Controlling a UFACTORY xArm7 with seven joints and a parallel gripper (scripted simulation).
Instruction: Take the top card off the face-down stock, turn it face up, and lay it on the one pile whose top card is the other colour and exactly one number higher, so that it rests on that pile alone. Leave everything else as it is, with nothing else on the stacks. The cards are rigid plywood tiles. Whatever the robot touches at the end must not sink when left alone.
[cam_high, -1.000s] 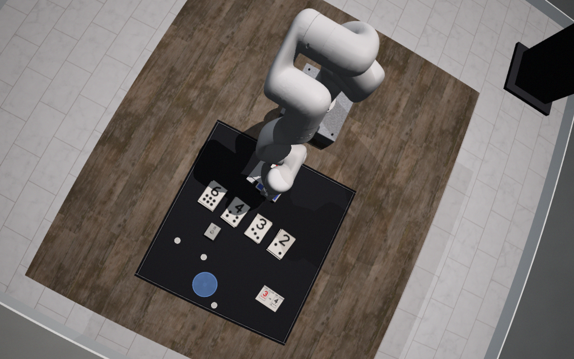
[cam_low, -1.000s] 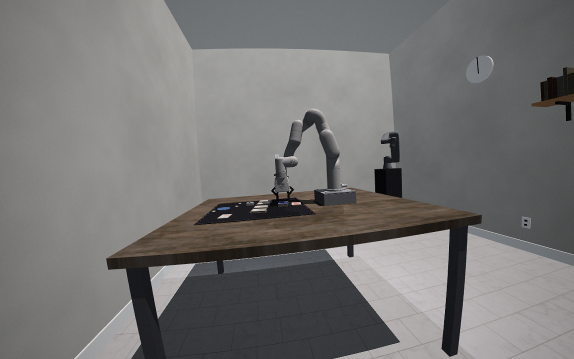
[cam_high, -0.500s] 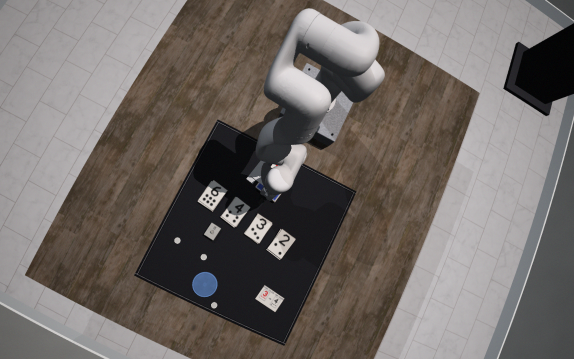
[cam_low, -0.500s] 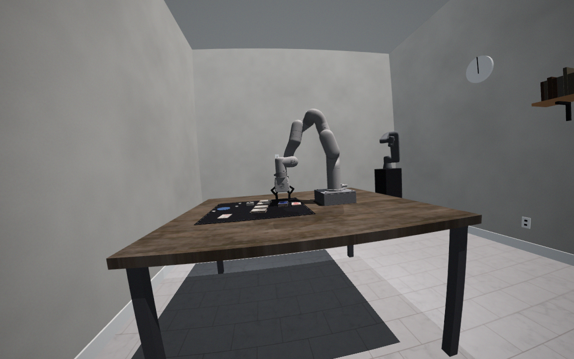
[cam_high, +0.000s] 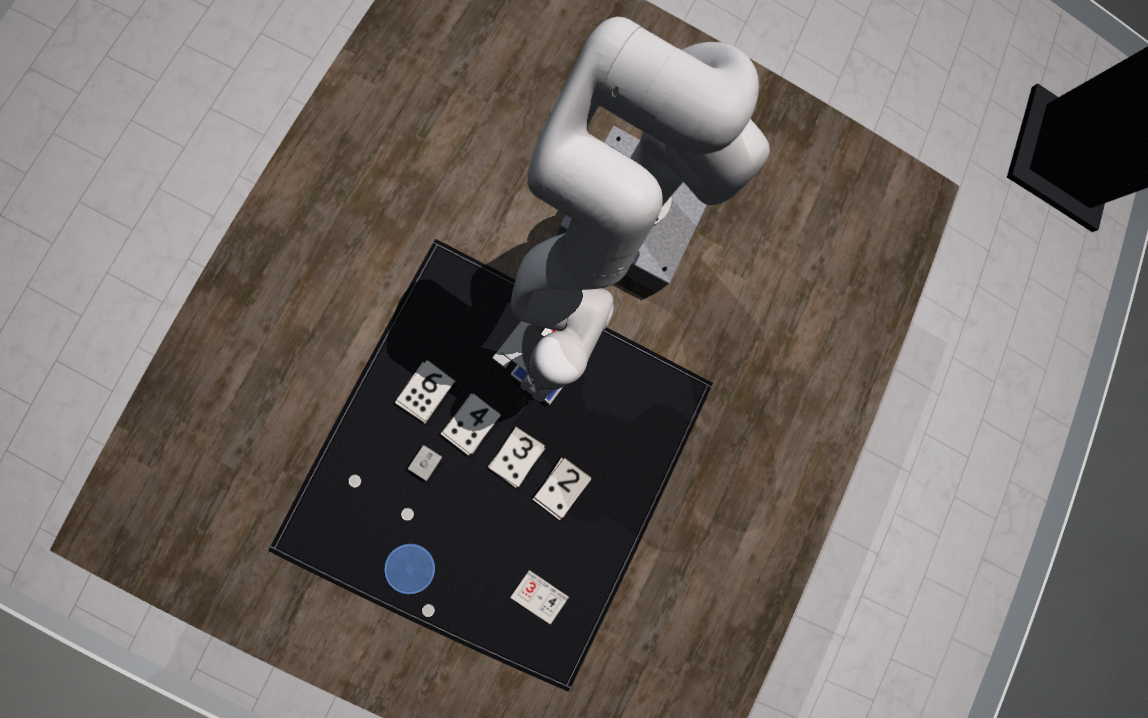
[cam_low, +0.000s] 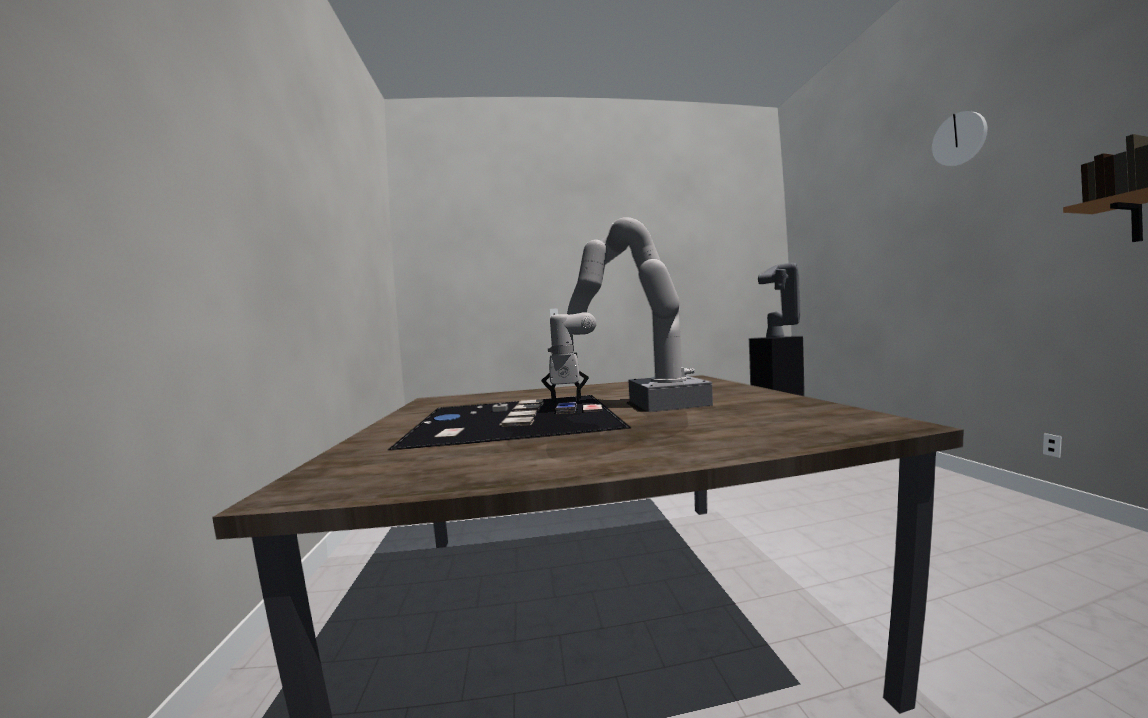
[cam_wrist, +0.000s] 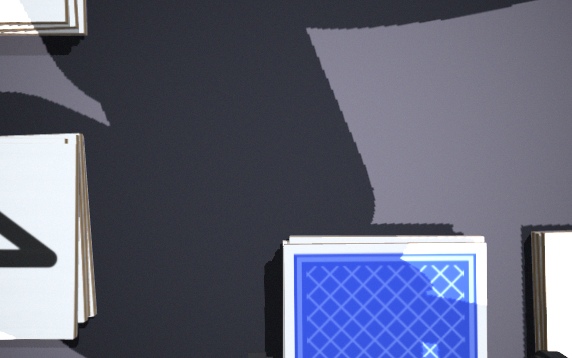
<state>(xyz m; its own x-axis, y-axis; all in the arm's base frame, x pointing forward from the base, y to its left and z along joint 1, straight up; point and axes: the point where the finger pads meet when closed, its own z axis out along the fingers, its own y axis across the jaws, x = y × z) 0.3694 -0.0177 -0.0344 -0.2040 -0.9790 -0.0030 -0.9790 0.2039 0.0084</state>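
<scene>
The black 4 card lies 130 mm ahead of my hand, 80 mm to the right of it and 30 mm below it. Also, from my hand: black 3 card: 150 mm ahead, 20 mm to the left, 40 mm below; black 2 card: 170 mm ahead, 130 mm to the left, 40 mm below; black mat: 180 mm ahead, 60 mm below.
</scene>
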